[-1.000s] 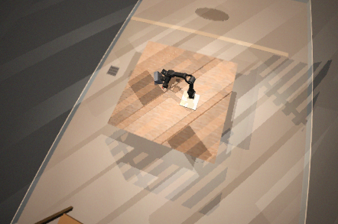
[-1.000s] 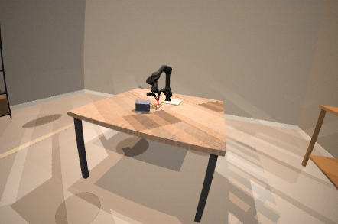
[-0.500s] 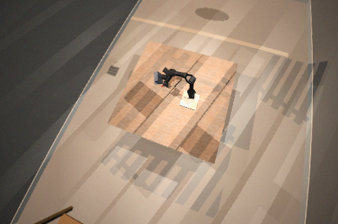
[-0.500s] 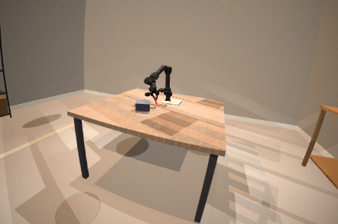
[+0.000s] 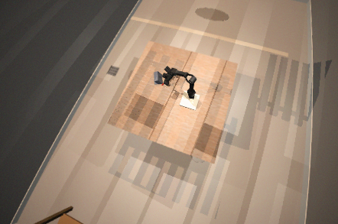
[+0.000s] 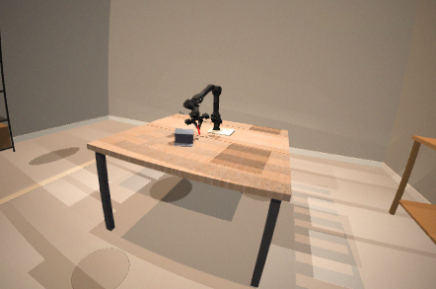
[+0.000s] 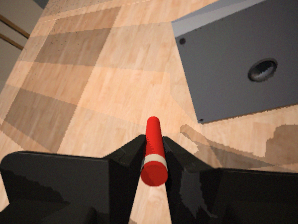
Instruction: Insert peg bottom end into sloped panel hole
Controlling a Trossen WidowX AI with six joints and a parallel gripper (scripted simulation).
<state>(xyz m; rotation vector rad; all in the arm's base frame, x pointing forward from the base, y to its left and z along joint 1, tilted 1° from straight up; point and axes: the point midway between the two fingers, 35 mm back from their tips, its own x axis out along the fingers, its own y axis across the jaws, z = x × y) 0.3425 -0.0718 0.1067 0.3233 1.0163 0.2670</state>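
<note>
My gripper tip is now 10 cm short of the grey sloped panel, 8 cm to the left of it and 4 cm above it. Round my gripper tip: red round peg 1 cm behind, 1 cm to the right, 1 cm above.
</note>
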